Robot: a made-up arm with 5 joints. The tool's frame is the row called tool. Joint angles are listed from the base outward.
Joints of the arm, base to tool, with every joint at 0 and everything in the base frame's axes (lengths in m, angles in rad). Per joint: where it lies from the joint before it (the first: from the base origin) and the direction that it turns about. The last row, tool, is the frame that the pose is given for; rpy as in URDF.
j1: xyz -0.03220 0.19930 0.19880 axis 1 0 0
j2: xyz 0.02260 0.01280 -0.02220 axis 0 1 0
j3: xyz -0.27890 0.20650 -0.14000 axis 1 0 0
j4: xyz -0.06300 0.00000 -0.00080 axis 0 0 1
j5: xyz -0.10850 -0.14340 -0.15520 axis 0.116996 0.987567 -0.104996
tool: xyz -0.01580 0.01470 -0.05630 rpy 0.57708 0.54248 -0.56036
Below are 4 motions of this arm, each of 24 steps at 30 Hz.
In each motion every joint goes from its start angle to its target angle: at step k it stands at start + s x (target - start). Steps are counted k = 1, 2, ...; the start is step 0. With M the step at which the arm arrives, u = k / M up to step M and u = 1 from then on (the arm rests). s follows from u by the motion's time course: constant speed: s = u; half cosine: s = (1 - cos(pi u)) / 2; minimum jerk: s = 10 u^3 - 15 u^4 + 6 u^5.
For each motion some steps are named. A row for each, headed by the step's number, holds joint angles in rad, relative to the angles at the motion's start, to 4 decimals.
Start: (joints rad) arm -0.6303 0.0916 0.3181 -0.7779 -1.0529
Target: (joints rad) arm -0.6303 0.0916 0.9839 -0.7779 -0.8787
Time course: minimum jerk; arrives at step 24
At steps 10, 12, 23, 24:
10: 0.0000 0.0000 0.2308 0.0000 0.0604
12: 0.0000 0.0000 0.3329 0.0000 0.0871
23: 0.0000 0.0000 0.6653 0.0000 0.1741
24: 0.0000 0.0000 0.6658 0.0000 0.1742

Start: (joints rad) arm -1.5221 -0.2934 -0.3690 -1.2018 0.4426
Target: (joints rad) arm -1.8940 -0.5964 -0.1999 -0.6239 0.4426
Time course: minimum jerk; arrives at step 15
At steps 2, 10, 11, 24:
2: -0.0071 -0.0058 0.0032 0.0111 0.0000
10: -0.2938 -0.2394 0.1336 0.4566 0.0000
11: -0.3266 -0.2661 0.1485 0.5075 0.0000
24: -0.3719 -0.3030 0.1691 0.5779 0.0000

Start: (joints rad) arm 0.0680 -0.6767 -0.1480 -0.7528 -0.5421
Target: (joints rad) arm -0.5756 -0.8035 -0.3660 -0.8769 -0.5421
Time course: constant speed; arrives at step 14
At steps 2, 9, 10, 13, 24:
2: -0.0919 -0.0181 -0.0311 -0.0177 0.0000
9: -0.4137 -0.0815 -0.1401 -0.0798 0.0000
10: -0.4597 -0.0906 -0.1557 -0.0886 0.0000
13: -0.5976 -0.1177 -0.2024 -0.1152 0.0000
24: -0.6436 -0.1268 -0.2180 -0.1241 0.0000

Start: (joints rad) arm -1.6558 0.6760 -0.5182 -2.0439 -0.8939
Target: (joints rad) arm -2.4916 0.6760 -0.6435 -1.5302 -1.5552
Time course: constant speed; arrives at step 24
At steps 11, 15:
11: -0.3831 0.0000 -0.0574 0.2354 -0.3031
15: -0.5224 0.0000 -0.0783 0.3211 -0.4133

